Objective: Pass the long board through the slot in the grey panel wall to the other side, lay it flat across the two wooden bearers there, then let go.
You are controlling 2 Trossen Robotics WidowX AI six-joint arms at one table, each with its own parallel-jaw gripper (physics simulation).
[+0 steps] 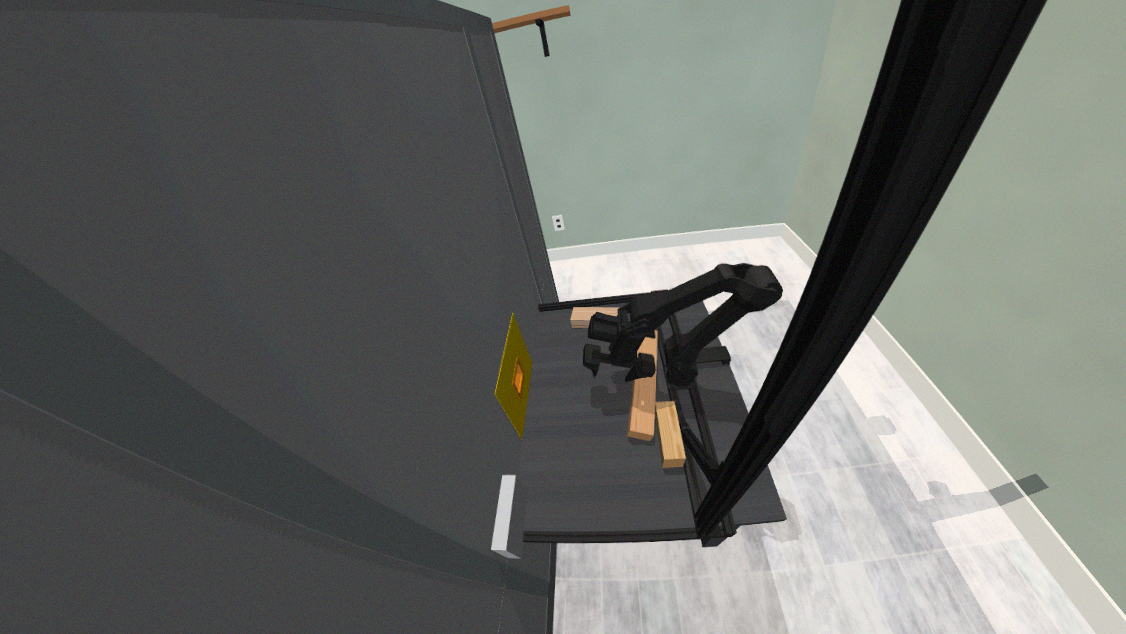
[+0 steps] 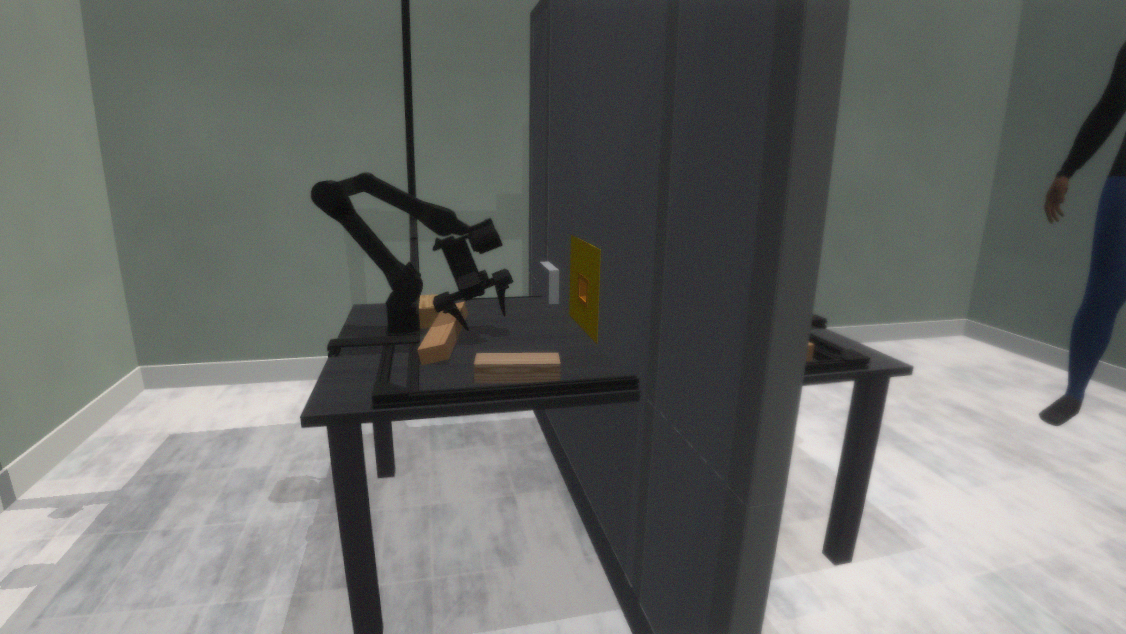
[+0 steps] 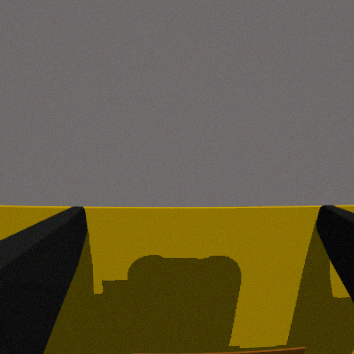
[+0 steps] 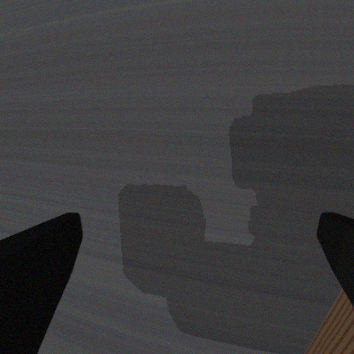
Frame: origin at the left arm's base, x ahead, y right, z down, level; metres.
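Where they show: left gripper, fingertip midpoint: (image 3: 204, 217); right gripper, fingertip midpoint: (image 1: 609, 378) (image 2: 486, 323) (image 4: 202, 224); right arm's base at its link origin: (image 1: 680, 379) (image 2: 402, 331).
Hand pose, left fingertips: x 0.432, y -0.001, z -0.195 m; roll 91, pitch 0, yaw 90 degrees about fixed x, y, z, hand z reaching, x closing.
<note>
Each offset is from my left fingertips to the top centre of the thing. "spot": to the spot under its first point.
The long board @[dx +0.385, dy -0.012, dz +0.167 m] (image 1: 642, 405) (image 2: 438, 343) lies flat on the table beside the right arm's base. The grey panel wall (image 1: 354, 236) (image 2: 709, 196) has an orange-lined slot @[spot: dx +0.040, dy -0.004, dz +0.138 m] (image 1: 517, 378) (image 2: 583, 289) in a yellow plate (image 1: 513, 413) (image 2: 585, 322). My right gripper (image 1: 612, 374) (image 2: 485, 322) (image 4: 202, 224) is open and empty above the table, between board and wall. My left gripper (image 3: 204, 217) is open and empty, facing a yellow plate @[spot: dx +0.000, dy +0.024, dz +0.020 m] (image 3: 260, 260) with an orange edge @[spot: dx -0.001, dy +0.038, dz +0.080 m] (image 3: 270, 350) at the bottom. The two bearers across the wall cannot be made out; a bit of wood @[dx -0.334, dy -0.259, dz +0.170 m] (image 2: 809, 351) shows past its edge.
A short wooden block @[dx +0.421, dy +0.157, dz +0.163 m] (image 1: 671, 434) lies beside the board, and another @[dx +0.260, dy -0.276, dz +0.176 m] (image 1: 594, 316) (image 2: 516, 367) nearer the wall. A pale bar @[spot: dx +0.068, dy +0.349, dz +0.114 m] (image 1: 504, 513) (image 2: 549, 283) sticks out from the wall. A black post (image 1: 890, 228) rises from the table frame. A person (image 2: 1099, 212) stands at the far right.
</note>
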